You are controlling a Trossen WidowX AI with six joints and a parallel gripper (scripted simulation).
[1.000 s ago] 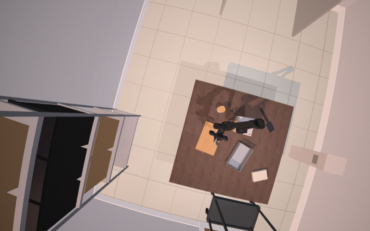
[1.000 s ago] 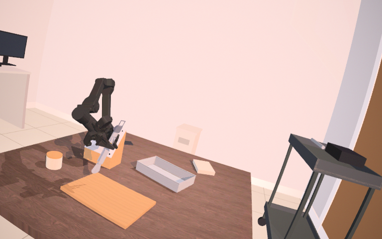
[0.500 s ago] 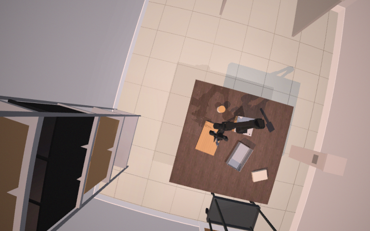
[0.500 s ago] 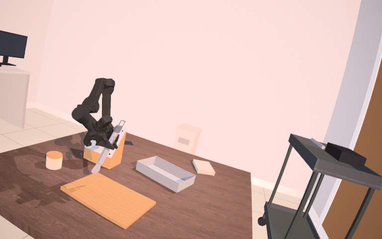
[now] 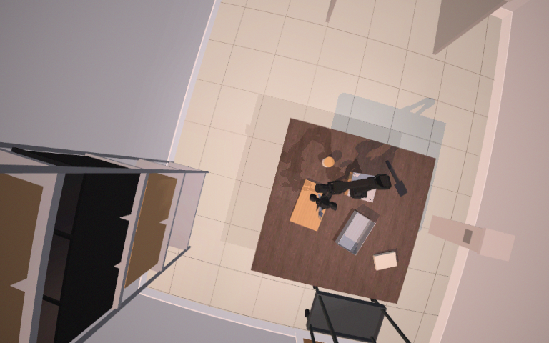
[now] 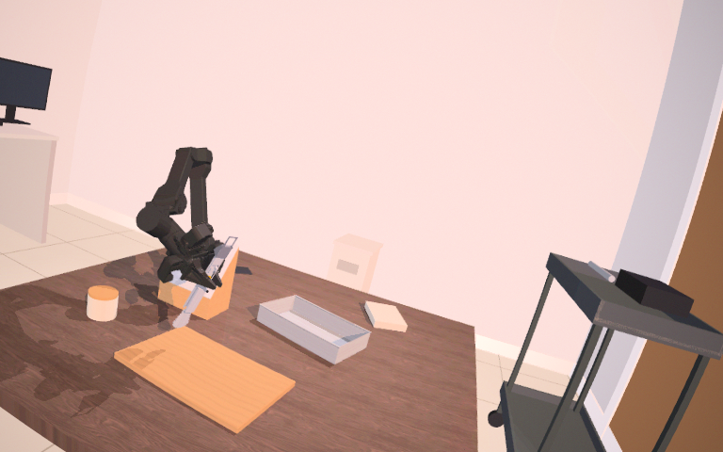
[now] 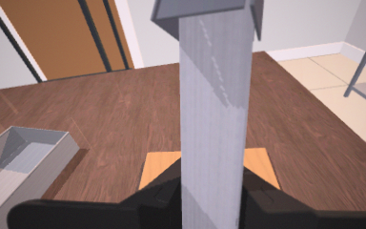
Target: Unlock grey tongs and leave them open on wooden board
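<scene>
The wooden board is 22 cm below my gripper tip. Also, from my gripper tip: beige block (69 cm to the left, 37 cm ahead, 21 cm below); then black spatula (69 cm to the left, 31 cm behind, 22 cm below); then roasting tin (39 cm to the left, 20 cm below, 16 cm ahead).
</scene>
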